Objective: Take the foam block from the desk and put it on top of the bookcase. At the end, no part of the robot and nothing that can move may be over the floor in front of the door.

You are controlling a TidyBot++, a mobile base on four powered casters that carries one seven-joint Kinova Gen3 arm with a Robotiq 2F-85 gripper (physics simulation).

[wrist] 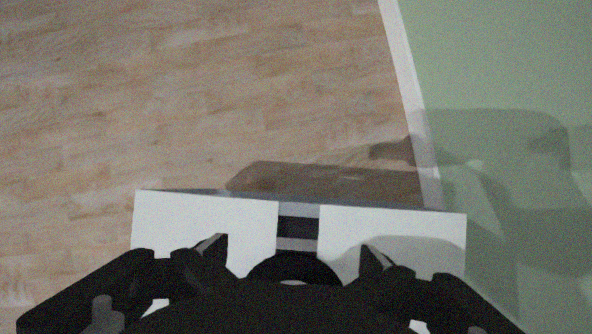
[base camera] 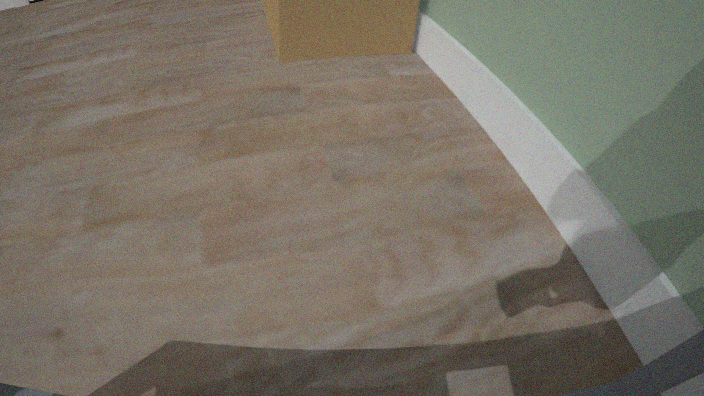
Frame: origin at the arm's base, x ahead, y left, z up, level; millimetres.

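Seen in the pictures: gripper, fingertip midpoint: [wrist: 293,254].
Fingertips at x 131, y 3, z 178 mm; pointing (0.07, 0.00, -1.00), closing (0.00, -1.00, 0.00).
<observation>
A point is followed by its place in that frame.
My gripper [wrist: 293,254] @[y 3, x 131, z 178 mm] is open and empty, low in the wrist view, with its fingers wide apart above the white top of my own base [wrist: 200,215] @[y 144, x 121, z -14 mm]. The lower part of the bookcase [base camera: 347,30] @[y -53, x 832, z -336 mm], a tan box shape, stands on the floor against the green wall at the top of the base camera view; its top is out of view. The foam block, the desk and the bookcase top do not show in either view.
The green wall [base camera: 600,75] @[y -324, x 451, z -192 mm] [wrist: 500,60] @[y -333, x 416, z -39 mm] with its white baseboard [base camera: 500,120] @[y -281, x 572, z -355 mm] [wrist: 407,90] @[y -302, x 484, z -352 mm] runs along the right. Wood floor [base camera: 250,200] @[y 77, x 437, z -396 mm] [wrist: 200,100] @[y 339, x 425, z -396 mm] lies ahead and to the left. Shadows of the robot fall on floor and wall. A bit of white shows at the far upper left of the base camera view.
</observation>
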